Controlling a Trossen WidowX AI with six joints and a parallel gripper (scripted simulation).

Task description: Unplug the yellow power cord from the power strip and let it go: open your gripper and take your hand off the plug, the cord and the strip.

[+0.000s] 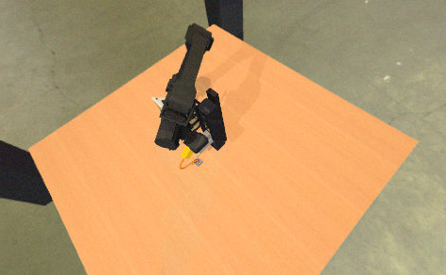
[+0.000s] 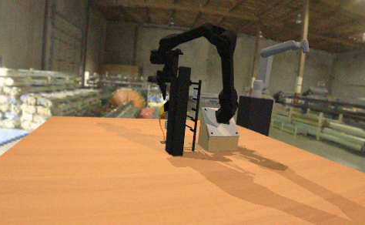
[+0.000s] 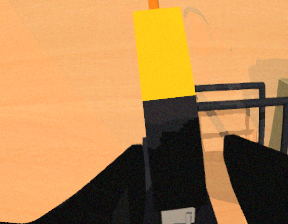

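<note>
My gripper tip is 2 cm to the left of the yellow plug and 3 cm above it.
</note>
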